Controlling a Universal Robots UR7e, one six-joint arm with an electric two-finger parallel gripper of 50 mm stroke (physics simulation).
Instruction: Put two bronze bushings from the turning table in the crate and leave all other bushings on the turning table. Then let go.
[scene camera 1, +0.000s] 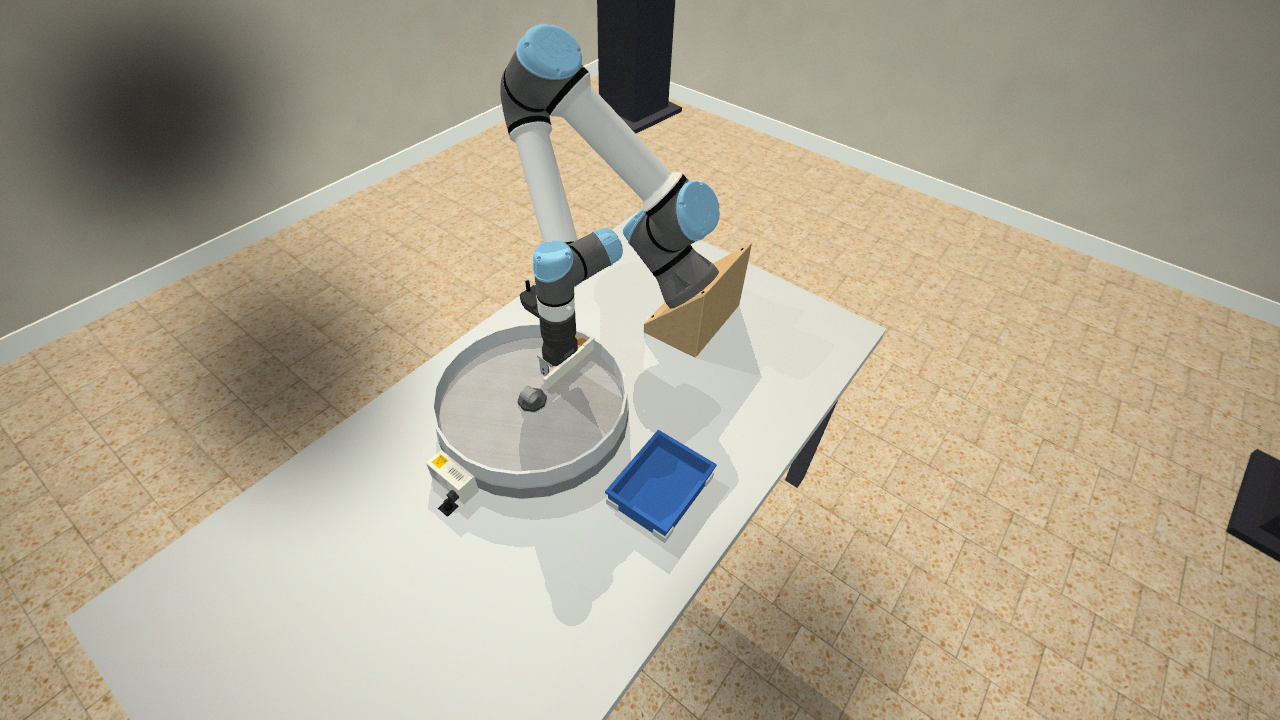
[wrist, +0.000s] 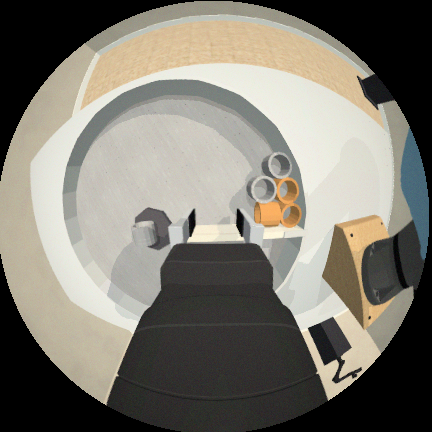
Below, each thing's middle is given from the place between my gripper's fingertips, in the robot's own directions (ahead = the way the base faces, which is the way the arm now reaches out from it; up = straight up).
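Labels:
You'll find the blue crate (scene camera 1: 656, 488) 4 cm below my hand, 36 cm to the left of it and 3 cm ahead of it.

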